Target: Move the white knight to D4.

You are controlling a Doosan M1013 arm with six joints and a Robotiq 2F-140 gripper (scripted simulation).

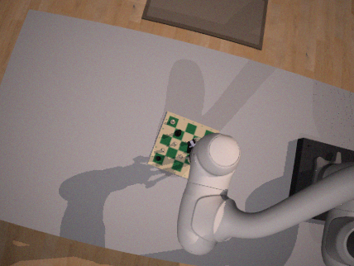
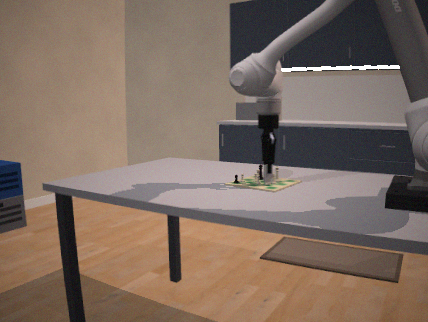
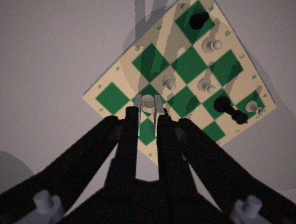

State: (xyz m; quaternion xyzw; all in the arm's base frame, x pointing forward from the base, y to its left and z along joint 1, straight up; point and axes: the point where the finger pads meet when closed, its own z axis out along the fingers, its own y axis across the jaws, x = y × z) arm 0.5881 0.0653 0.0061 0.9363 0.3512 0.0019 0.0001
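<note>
My gripper is now 3 cm above the white knight. The rest, counted from my hand: black pawn 12 cm ahead, 3 cm to the left, 3 cm below; tall black piece 9 cm to the right, 8 cm ahead, 1 cm below; green-and-cream chessboard 5 cm below, 4 cm to the right, 4 cm ahead.
</note>
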